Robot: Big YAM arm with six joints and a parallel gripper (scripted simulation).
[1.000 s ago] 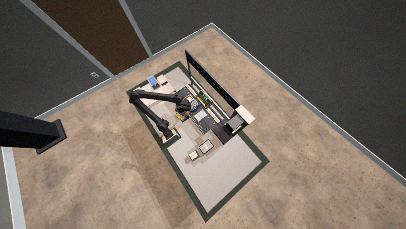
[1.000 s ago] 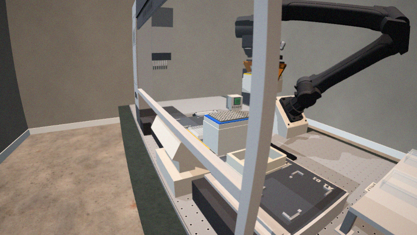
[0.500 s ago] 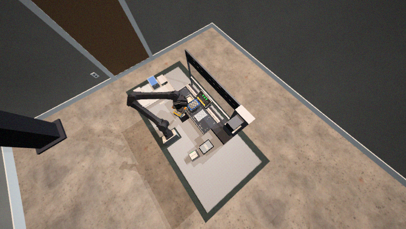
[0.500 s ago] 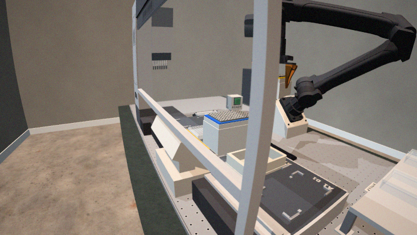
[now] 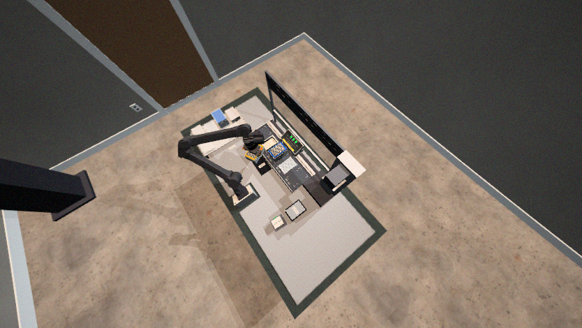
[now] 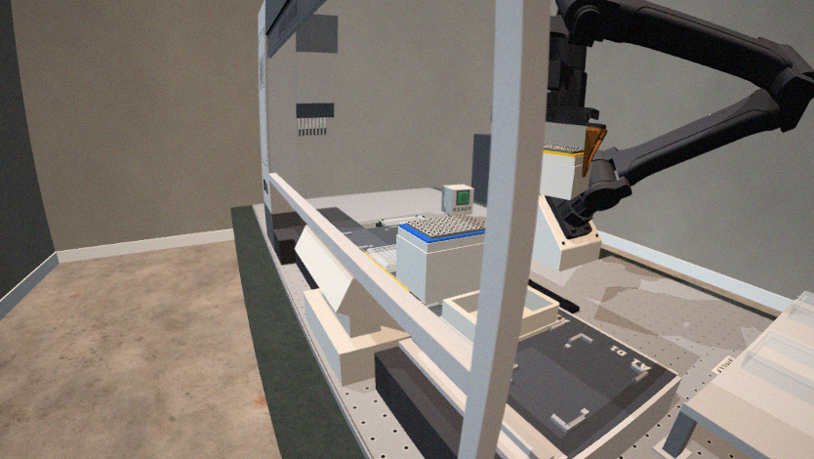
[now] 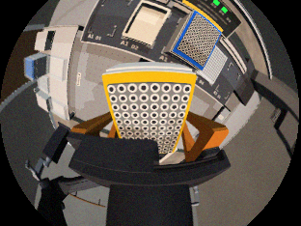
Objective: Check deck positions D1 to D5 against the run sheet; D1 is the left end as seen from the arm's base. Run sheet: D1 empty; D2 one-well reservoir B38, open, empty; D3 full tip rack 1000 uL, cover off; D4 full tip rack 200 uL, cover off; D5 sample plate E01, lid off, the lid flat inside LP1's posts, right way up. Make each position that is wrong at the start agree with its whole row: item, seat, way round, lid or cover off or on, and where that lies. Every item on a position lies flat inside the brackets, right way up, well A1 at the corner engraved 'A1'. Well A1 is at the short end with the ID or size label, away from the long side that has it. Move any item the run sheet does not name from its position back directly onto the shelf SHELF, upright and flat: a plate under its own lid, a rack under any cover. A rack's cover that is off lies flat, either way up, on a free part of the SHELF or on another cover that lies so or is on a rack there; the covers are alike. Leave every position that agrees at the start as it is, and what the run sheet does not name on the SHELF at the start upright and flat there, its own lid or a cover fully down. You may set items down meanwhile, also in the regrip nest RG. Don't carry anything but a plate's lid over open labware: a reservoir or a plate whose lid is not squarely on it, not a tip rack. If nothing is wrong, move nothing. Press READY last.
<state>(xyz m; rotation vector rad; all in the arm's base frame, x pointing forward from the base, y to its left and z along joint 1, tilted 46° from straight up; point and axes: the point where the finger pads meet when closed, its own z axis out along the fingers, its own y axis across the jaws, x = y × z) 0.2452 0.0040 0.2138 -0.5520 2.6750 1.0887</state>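
Right now my hand is 10 mm to the left of the yellow-rimmed tip rack and 10 mm below it. Also, from my hand: white sample plate 160 mm ahead, 170 mm to the right, 180 mm below; then blue-rimmed tip rack 150 mm ahead, 50 mm to the right, 110 mm below; then black nest 20 mm to the right, 230 mm below.
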